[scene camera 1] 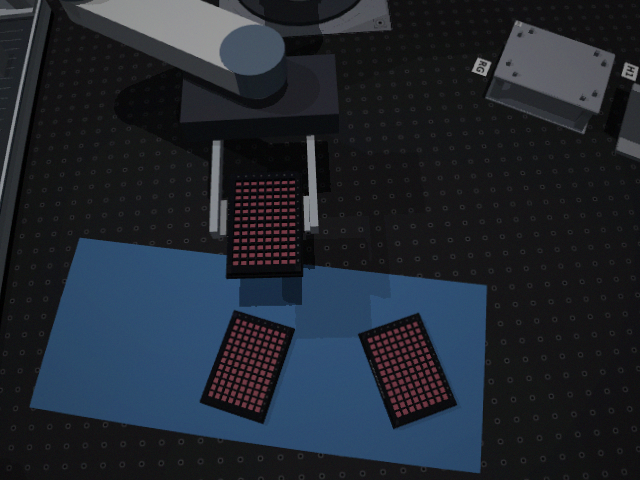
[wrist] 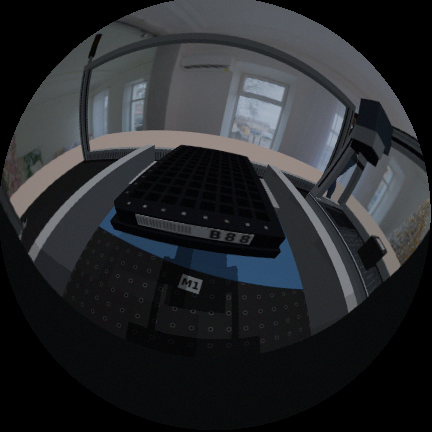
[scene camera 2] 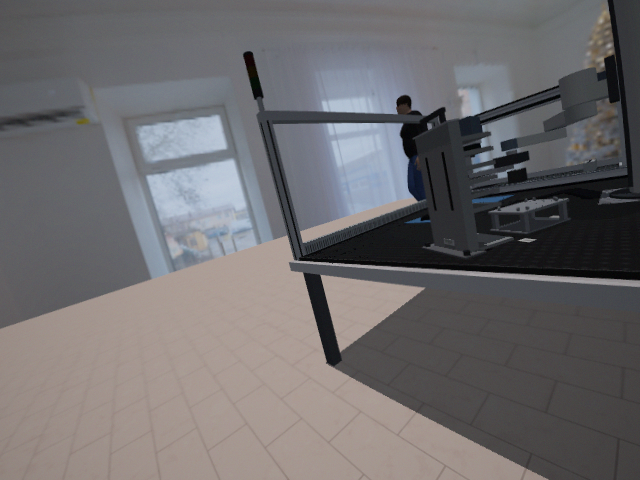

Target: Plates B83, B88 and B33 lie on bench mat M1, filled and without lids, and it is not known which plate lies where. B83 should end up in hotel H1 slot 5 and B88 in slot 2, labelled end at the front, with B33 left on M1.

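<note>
My gripper is shut on a dark plate, B88, by its long sides. Its label B88 faces the wrist camera. The plate is held raised, over the back edge of blue mat M1. Two other filled plates lie turned on the mat, one middle and one right in scene camera 1; their labels cannot be read. Hotel H1 stands upright with its shelves towards the arm; a part shows in scene camera 1. Its slot contents are unclear.
The regrip stand with the RG tag stands beside the hotel. The M1 tag lies behind the mat. The arm's base plate is at the top of scene camera 1. A framed panel runs along the left.
</note>
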